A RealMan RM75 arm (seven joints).
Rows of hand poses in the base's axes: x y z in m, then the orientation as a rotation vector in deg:
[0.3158 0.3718 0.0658 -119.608 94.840 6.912]
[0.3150 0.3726 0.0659 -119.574 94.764 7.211]
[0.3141 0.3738 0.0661 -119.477 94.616 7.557]
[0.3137 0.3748 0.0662 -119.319 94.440 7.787]
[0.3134 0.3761 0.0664 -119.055 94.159 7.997]
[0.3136 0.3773 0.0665 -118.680 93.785 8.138]
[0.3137 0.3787 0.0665 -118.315 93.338 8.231]
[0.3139 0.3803 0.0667 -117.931 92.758 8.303]
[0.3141 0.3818 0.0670 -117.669 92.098 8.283]
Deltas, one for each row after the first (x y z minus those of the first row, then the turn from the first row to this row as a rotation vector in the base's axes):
[-0.0008 0.0008 0.0001 0.179 0.123 0.076]
[-0.0017 0.0020 0.0003 0.450 0.215 0.169]
[-0.0021 0.0030 0.0004 0.728 0.205 0.229]
[-0.0024 0.0043 0.0006 1.116 0.092 0.292]
[-0.0022 0.0055 0.0007 1.591 -0.146 0.340]
[-0.0021 0.0069 0.0007 2.073 -0.444 0.424]
[-0.0019 0.0085 0.0009 2.616 -0.826 0.568]
[-0.0017 0.0100 0.0012 3.073 -1.256 0.798]

